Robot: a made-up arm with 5 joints.
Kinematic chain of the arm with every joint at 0, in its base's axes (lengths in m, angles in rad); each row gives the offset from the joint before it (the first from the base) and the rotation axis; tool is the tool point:
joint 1: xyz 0 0 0.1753 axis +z
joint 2: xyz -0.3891 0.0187 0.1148 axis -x
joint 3: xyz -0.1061 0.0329 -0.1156 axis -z
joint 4: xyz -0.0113 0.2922 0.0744 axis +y
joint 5: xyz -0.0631 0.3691 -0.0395 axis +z
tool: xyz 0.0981 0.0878 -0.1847
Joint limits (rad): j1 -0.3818..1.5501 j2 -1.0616..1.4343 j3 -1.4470..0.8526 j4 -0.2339..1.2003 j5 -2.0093..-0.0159
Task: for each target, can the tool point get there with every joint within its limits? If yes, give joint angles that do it. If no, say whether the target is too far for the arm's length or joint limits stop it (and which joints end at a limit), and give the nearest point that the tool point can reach.
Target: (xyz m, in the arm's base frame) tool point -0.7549 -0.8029 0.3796
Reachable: yes | joints 1.3417 -0.6974 -0.8111 0.2378 -0.9617
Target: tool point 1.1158 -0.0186 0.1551
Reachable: no: joint limits stop it (at a limit: joint 1, joint 3, joint 4, joint 5) | nearest point 0.3025 0.4374 0.1124 | short by 0.933 m
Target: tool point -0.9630 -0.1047 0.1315
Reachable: yes | joints 0.8305 -0.1855 -0.4080 0.1523 -1.2520
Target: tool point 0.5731 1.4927 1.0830
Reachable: no: too far | nearest point 0.0058 0.7867 0.6481 | short by 1.005 m
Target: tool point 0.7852 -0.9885 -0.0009
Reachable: no: joint limits stop it (at a limit: joint 1, joint 2, joint 5) | nearest point 0.1993 -1.0122 0.0686 | short by 0.590 m
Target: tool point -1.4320 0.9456 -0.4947
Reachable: no: too far | nearest point -0.9878 0.6162 -0.1566 | short by 0.648 m
